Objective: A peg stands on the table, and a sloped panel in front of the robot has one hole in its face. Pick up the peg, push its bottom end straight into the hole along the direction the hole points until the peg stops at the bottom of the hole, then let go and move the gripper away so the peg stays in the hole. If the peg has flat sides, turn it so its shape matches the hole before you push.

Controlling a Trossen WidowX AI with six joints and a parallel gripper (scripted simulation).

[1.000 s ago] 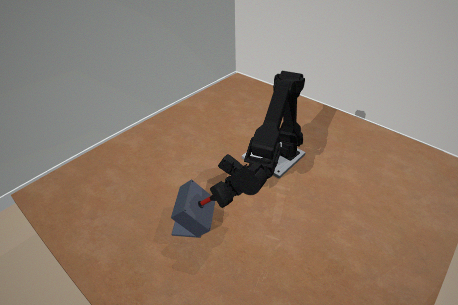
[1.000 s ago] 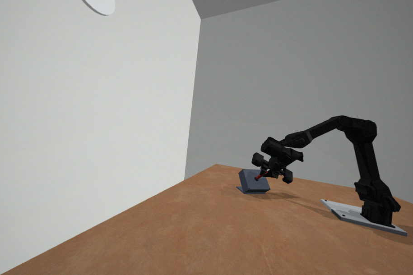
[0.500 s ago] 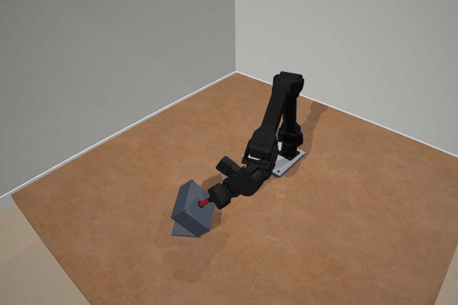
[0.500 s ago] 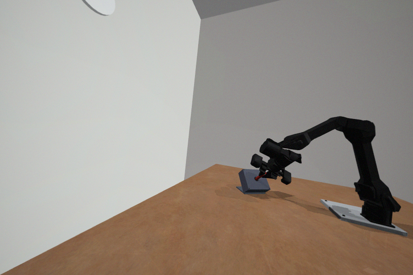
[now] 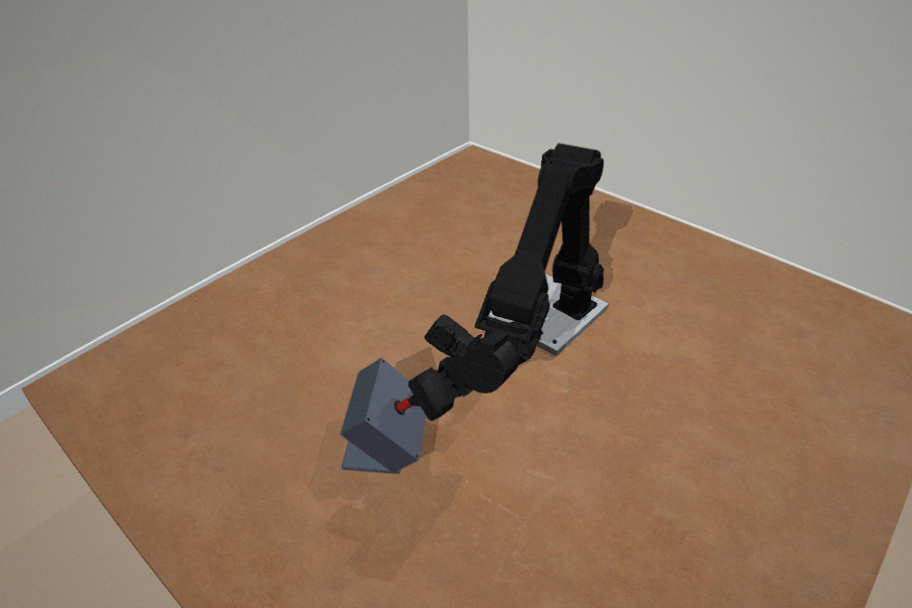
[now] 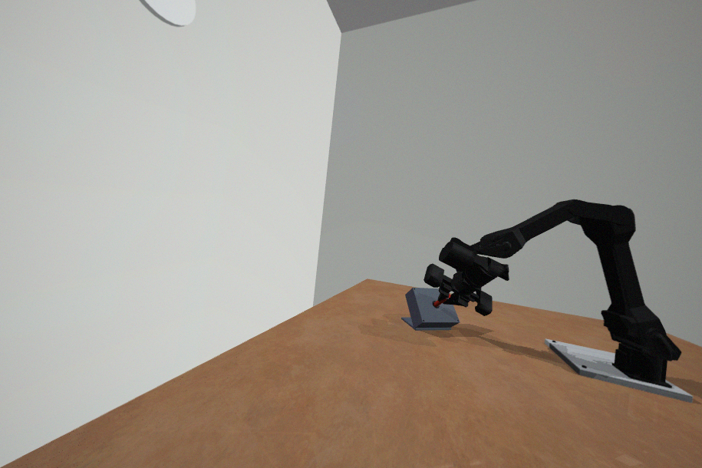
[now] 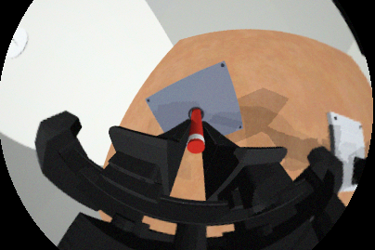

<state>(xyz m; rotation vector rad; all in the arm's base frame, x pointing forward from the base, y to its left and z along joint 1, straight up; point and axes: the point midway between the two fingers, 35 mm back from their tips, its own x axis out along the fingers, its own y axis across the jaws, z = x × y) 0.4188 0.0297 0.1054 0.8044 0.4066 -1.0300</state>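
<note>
Now: the panel 4 cm below my gripper tip, 3 cm to the right of it and 3 cm ahead of it. Also, from my gripper tip: red peg (1 cm to the left, 1 cm behind, 1 cm above).
</note>
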